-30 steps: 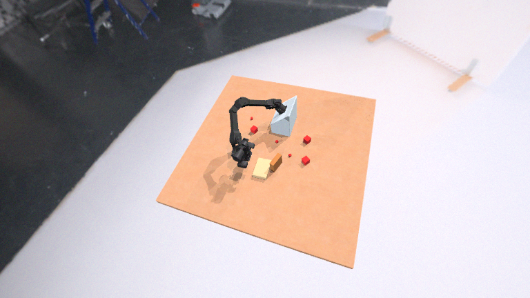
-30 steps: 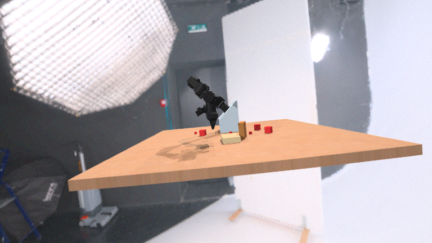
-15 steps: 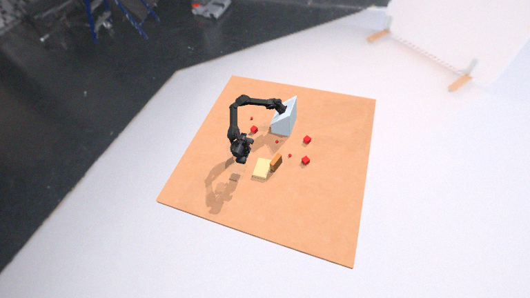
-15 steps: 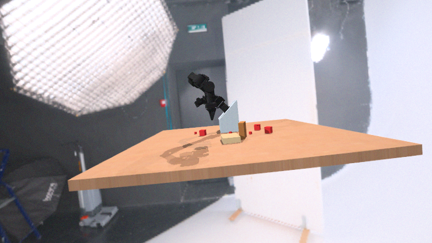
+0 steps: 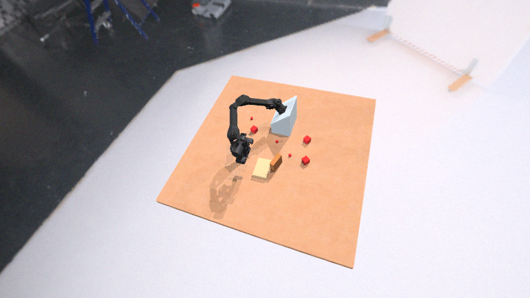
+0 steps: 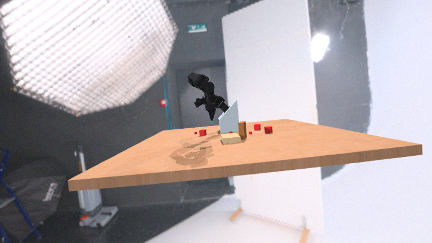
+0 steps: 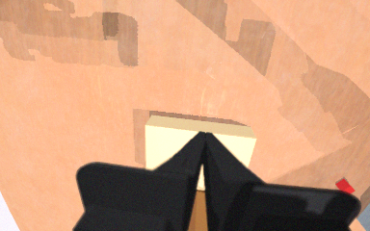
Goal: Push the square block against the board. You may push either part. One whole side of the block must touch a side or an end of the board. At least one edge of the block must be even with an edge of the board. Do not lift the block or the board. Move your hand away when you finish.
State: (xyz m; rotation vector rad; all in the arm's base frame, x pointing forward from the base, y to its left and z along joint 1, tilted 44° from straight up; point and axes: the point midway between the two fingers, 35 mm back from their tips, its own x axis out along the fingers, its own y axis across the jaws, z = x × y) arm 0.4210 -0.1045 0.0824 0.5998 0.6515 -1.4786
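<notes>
The square block is 18 cm to the left of my gripper tip, 8 cm below it and 5 cm behind it. Round my gripper tip: board (11 cm below, 10 cm to the left).
</notes>
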